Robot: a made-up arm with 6 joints. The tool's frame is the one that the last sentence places.
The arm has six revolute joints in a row. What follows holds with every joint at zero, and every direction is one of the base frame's.
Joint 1 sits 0.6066 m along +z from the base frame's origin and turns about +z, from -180.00 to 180.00 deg.
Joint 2 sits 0.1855 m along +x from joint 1 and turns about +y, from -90.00 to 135.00 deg.
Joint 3 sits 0.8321 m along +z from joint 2 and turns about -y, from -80.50 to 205.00 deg.
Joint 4 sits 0.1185 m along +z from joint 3 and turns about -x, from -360.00 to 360.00 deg.
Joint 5 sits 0.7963 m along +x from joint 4 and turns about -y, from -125.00 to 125.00 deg.
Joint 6 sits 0.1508 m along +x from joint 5 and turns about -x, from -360.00 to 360.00 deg.
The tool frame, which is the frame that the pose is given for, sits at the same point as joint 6; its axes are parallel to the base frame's.
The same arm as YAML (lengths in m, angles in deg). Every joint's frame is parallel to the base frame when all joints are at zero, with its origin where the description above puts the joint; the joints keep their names.
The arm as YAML. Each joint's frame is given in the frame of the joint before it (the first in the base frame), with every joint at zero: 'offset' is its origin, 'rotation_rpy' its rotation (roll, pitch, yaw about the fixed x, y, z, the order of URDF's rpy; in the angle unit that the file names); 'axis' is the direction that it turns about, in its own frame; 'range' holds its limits. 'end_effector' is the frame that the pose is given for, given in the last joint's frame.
length_unit: m
angle_unit: deg
chain:
  - id: joint 1
    offset: [0.0, 0.0, 0.6066]
    rotation_rpy: [0.0, 0.0, 0.0]
    axis: "+z"
    range: [-180.0, 180.0]
  - id: joint 2
    offset: [0.1855, 0.0, 0.0]
    rotation_rpy: [0.0, 0.0, 0.0]
    axis: "+y"
    range: [-90.0, 135.0]
  - id: joint 3
    offset: [0.0, 0.0, 0.8321]
    rotation_rpy: [0.0, 0.0, 0.0]
    axis: "-y"
    range: [-80.5, 205.0]
  - id: joint 4
    offset: [0.0, 0.0, 0.1185]
    rotation_rpy: [0.0, 0.0, 0.0]
    axis: "-x"
    range: [-360.0, 360.0]
  - id: joint 5
    offset: [0.7963, 0.0, 0.0]
    rotation_rpy: [0.0, 0.0, 0.0]
    axis: "-y"
    range: [-125.0, 125.0]
  - id: joint 6
    offset: [0.1508, 0.0, 0.0]
    rotation_rpy: [0.0, 0.0, 0.0]
    axis: "-x"
    range: [-360.0, 360.0]
end_effector:
  offset: [0.0, 0.0, 0.0]
  rotation_rpy: [0.0, 0.0, 0.0]

